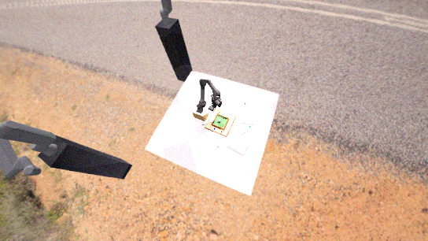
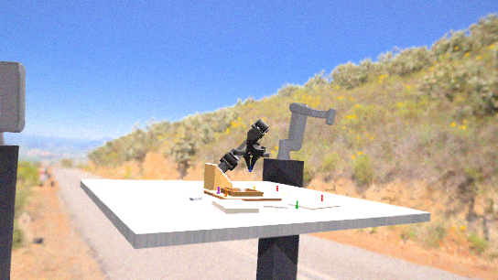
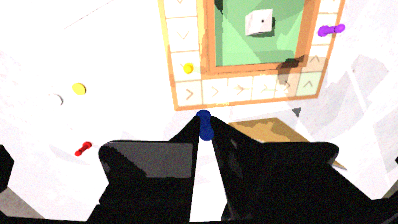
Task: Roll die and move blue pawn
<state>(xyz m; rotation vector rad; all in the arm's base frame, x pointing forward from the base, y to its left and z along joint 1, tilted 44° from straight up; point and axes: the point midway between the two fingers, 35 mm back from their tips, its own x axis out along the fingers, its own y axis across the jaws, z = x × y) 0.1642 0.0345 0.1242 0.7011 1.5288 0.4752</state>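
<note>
Right now the yellow pawn is 10 cm below my gripper tip, 4 cm ahead of it and 1 cm to the left of it. Also, from my gripper tip: white die (10 cm below, 9 cm to the right, 9 cm ahead); blue pawn (1 cm above); green tray (12 cm below, 11 cm ahead, 10 cm to the right).
</note>
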